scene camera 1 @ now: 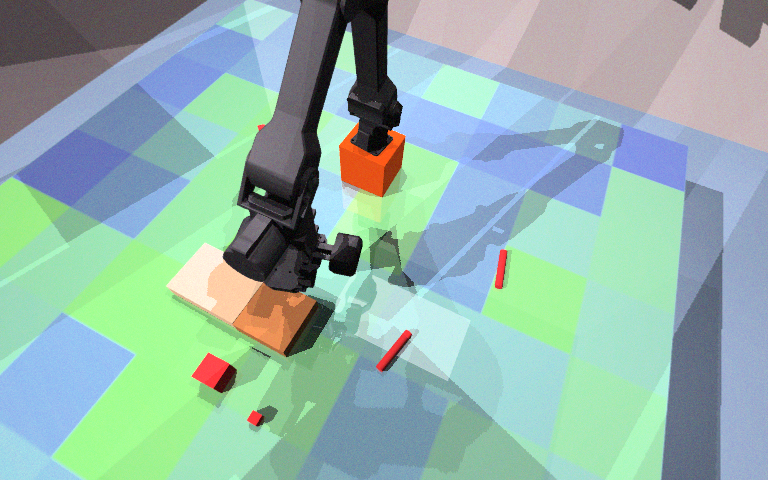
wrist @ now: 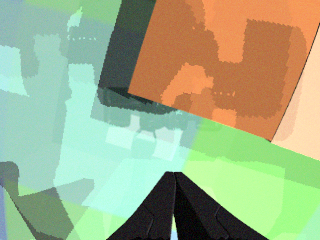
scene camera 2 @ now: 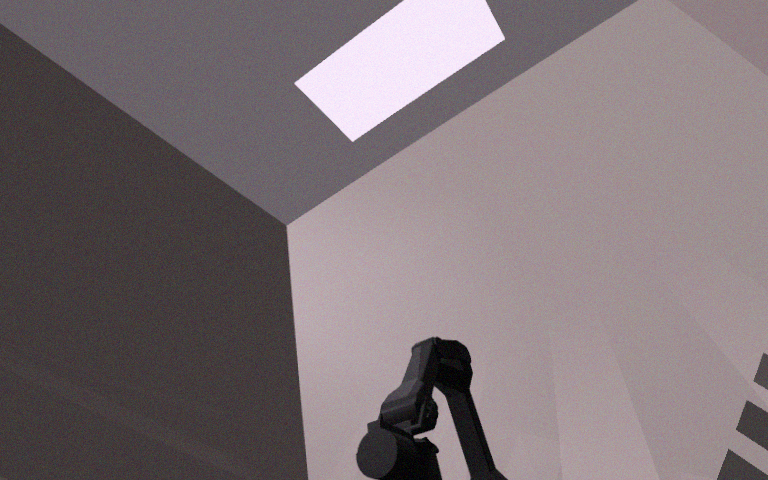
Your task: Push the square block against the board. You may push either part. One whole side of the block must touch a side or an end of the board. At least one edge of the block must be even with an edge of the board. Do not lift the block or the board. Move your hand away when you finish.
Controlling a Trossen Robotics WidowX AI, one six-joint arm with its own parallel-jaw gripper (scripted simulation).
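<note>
My gripper (scene camera 1: 305, 269) is shut and holds nothing; the wrist view shows the gripper too (wrist: 172, 179). I see a square block (scene camera 1: 276, 319), visible again in the wrist view (wrist: 240, 70), though in scene camera 2 the block is out of frame. There is a red cube (scene camera 1: 216, 373). There is also a board (scene camera 1: 206, 280), and in scene camera 2 the board is out of frame.
</note>
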